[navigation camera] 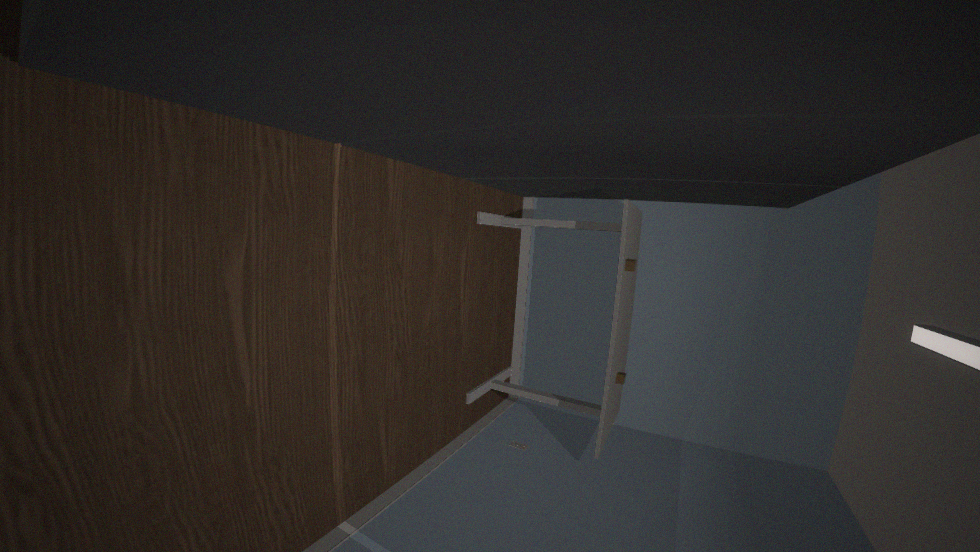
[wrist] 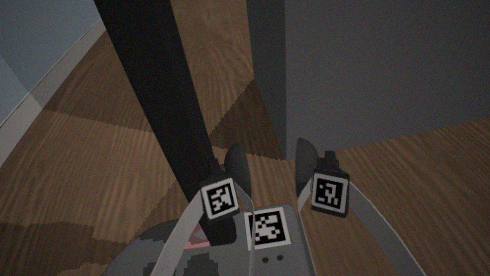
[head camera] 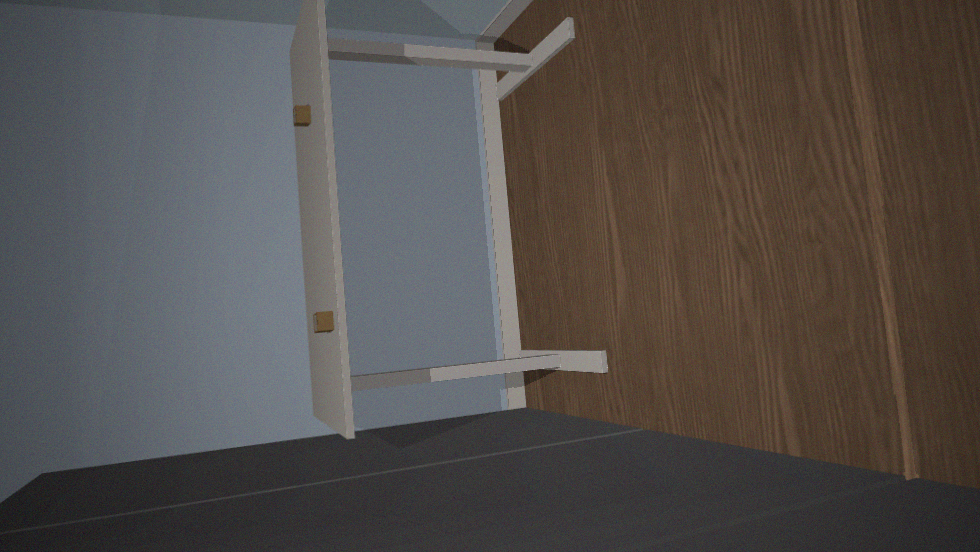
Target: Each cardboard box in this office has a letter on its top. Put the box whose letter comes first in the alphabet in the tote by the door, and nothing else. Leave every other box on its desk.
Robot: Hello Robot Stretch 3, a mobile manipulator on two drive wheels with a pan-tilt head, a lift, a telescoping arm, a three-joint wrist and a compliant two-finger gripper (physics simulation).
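Frame: origin at the robot's base, x ahead, y left, z up, level; centimetres.
Where they show: gripper, fingertip midpoint: (wrist: 270, 160).
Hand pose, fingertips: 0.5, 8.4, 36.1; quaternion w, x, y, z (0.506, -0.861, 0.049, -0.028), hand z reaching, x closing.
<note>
After its pixels a point has its place, as x, y, z.
Two small brown cardboard boxes sit far off on a white desk (head camera: 316, 219) {246.2, -28.7, 95.0} (navigation camera: 622, 322) {240.2, -28.6, 95.0}. One box (head camera: 323, 321) {222.6, 6.4, 98.2} (navigation camera: 630, 264) {222.5, 7.1, 98.0} is at the desk end nearer the dark wall. The other box (head camera: 302, 115) {245.6, -65.3, 97.9} (navigation camera: 619, 377) {245.5, -64.7, 97.1} is at the opposite end. Both are too small for me to read a letter. The tote does not show in these views. My gripper (wrist: 270, 160) {0.5, 8.4, 36.1} is open in the wrist view, with no object between its fingertips. It points down over my base and the wooden floor, away from the desk and boxes.
A dark wall (head camera: 411, 493) {164.6, 47.5, 88.5} (navigation camera: 548, 89) {78.3, 42.5, 95.4} runs along one side. A grey panel (wrist: 380, 75) {29.7, 39.7, 21.6} stands on the floor just beyond my fingers. My black mast (wrist: 155, 90) {-6.9, 11.6, 41.5} rises left of them. A blue wall (wrist: 30, 50) {-92.1, 107.1, 21.0} with a pale baseboard is at the far left. A light strip (head camera: 884, 274) (navigation camera: 336, 308) crosses the floor.
</note>
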